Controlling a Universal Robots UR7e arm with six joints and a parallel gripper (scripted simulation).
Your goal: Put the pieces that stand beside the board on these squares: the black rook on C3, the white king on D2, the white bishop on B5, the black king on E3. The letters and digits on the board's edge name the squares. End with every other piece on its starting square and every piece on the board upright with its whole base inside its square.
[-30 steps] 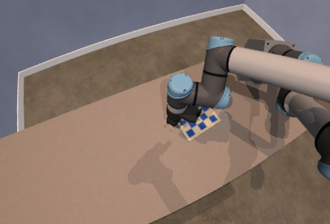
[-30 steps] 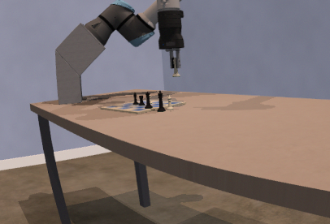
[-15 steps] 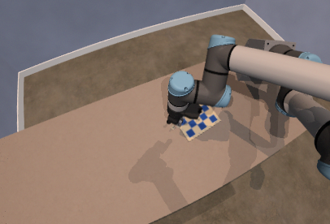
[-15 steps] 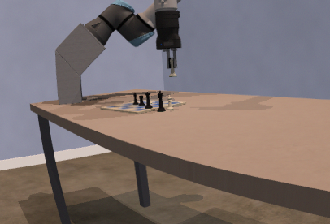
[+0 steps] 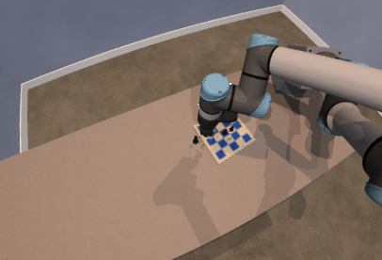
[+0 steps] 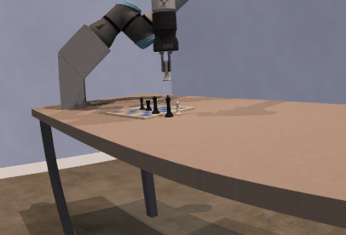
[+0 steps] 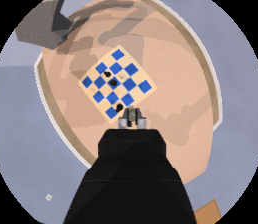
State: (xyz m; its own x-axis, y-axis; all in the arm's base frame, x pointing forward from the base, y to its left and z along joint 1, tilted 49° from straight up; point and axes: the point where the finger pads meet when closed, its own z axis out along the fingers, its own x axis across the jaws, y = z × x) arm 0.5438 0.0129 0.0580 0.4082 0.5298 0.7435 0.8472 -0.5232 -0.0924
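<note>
My gripper is now 14 cm above the chessboard, 9 cm past it and 3 cm to the left of it. The rest, counted from my hand: white king 1 cm below; black king 12 cm below, 5 cm ahead, 3 cm to the right; white bishop 13 cm below, 4 cm ahead.
</note>
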